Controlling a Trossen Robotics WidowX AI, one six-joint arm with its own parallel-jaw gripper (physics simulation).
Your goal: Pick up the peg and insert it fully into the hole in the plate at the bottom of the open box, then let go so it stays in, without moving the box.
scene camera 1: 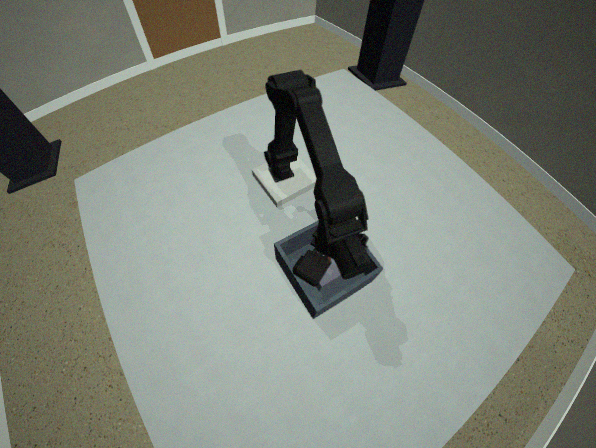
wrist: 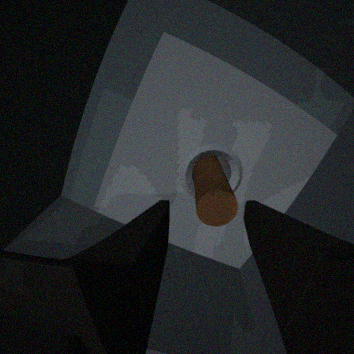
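Where they show: gripper, fingertip midpoint: (scene camera 1: pixel 321 258) (wrist: pixel 206 209); arm's base, origin of the base link: (scene camera 1: pixel 281 172).
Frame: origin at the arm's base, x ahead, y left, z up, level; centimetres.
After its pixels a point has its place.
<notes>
The brown peg (wrist: pixel 216 206) @(x 33.6, y -1.3, z 5.9 cm) stands with its lower end in the round hole (wrist: pixel 238 175) @(x 34.3, y -2.4, z 3.1 cm) of the pale plate (wrist: pixel 150 100) @(x 34.9, y 2.6, z 2.9 cm) (scene camera 1: pixel 328 276) @(x 37.1, y -2.7, z 2.8 cm). In the wrist view it looks slightly tilted, with its upper part sticking out of the hole. How deep it sits cannot be told. The plate lies at the bottom of the open blue-grey box (scene camera 1: pixel 345 296) @(x 43.2, y -1.0, z 2.3 cm) (wrist: pixel 200 295) @(x 25.7, y -6.6, z 2.2 cm). My gripper (scene camera 1: pixel 334 264) (wrist: pixel 206 209) @(x 32.2, y -2.2, z 3.4 cm) is inside the box, partly open, with one finger on each side of the peg and a gap to both. In the scene view the gripper hides most of the peg.
The box walls stand close around the gripper. The arm's white base plate (scene camera 1: pixel 277 192) @(x 6.9, y -4.0, z -0.1 cm) is behind the box on the pale mat (scene camera 1: pixel 200 310) @(x 31.3, y -35.3, z -2.9 cm). Dark pillars (scene camera 1: pixel 382 45) (scene camera 1: pixel 22 145) stand at the far edges of the mat.
</notes>
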